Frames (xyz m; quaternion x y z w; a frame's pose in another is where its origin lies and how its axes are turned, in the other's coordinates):
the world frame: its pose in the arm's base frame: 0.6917 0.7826 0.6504 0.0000 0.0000 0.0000 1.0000
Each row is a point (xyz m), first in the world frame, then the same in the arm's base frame.
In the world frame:
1: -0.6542 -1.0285 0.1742
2: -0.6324 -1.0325 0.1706
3: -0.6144 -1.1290 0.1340
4: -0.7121 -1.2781 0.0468
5: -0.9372 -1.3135 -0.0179
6: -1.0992 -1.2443 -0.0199
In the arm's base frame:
1: 0.0375 -0.2459 0.8246
2: 0.0593 -0.2499 0.8210
3: 0.0773 -0.3464 0.7844
4: -0.0204 -0.4955 0.6972
5: -0.2455 -0.5309 0.6325
6: -0.4075 -0.4617 0.6305

